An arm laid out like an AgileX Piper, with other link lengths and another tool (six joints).
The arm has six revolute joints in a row. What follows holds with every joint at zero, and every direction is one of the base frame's.
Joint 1 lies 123 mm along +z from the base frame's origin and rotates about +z.
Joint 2 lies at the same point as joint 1 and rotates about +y.
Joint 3 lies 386.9 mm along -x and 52.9 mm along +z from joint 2 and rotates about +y.
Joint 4 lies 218.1 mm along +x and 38.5 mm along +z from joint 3 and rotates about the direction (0.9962, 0, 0.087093).
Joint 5 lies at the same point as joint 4 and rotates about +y.
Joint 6 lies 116.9 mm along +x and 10.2 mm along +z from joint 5 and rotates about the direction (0.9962, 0, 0.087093).
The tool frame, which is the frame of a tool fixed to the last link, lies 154 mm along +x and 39 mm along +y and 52.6 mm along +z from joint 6; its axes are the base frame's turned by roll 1.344, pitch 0.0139 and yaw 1.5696 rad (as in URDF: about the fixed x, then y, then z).
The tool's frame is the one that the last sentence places.
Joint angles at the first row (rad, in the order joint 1, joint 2, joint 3, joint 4, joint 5, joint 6):
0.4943 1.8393 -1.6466 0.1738 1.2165 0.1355
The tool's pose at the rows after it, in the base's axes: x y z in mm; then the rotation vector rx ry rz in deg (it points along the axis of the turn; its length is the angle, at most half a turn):
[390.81, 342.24, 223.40, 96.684, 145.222, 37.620]
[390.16, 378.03, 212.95, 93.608, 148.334, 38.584]
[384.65, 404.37, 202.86, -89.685, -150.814, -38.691]
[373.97, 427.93, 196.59, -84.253, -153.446, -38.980]
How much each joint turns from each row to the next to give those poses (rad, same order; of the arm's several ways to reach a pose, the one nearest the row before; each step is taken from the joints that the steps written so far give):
0.0775 0.0706 -0.0806 0.0058 0.0000 -0.0012
0.0520 0.0664 -0.0702 0.0114 0.0000 0.0000
0.0416 0.0471 -0.0453 0.0048 0.0000 -0.0127
0.0428 0.0322 -0.0348 0.0000 0.0000 -0.0252

